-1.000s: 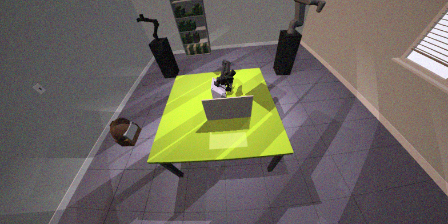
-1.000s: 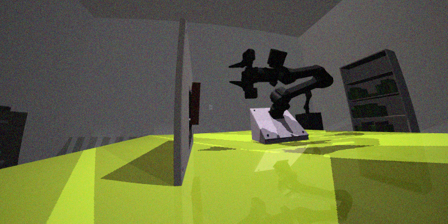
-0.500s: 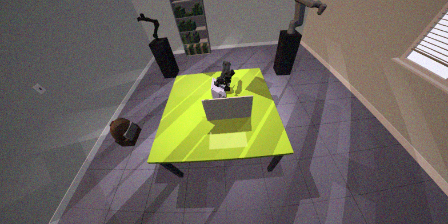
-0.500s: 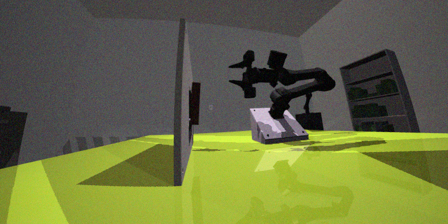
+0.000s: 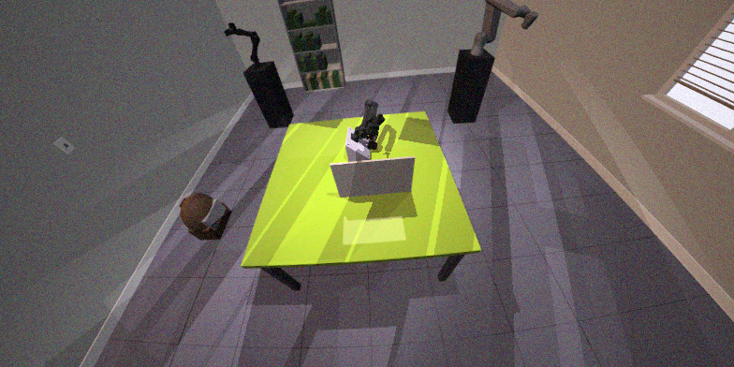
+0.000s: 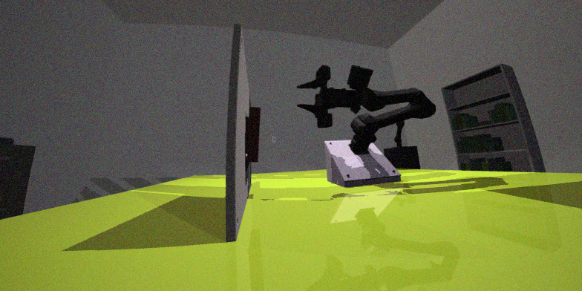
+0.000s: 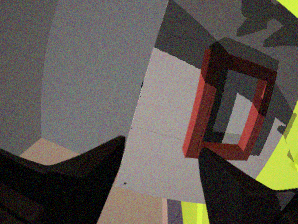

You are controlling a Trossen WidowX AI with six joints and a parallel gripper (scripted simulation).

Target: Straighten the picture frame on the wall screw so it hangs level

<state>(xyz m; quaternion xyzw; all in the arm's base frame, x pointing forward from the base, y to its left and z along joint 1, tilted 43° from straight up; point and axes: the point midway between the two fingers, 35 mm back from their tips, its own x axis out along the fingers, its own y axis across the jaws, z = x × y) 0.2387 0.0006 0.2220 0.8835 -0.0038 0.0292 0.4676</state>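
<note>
My gripper tip is 13 cm short of the dark red picture frame, 1 cm to the left of it and 11 cm above it. Also, from my gripper tip: grey wall panel (14 cm ahead, 1 cm to the right, 12 cm below).
</note>
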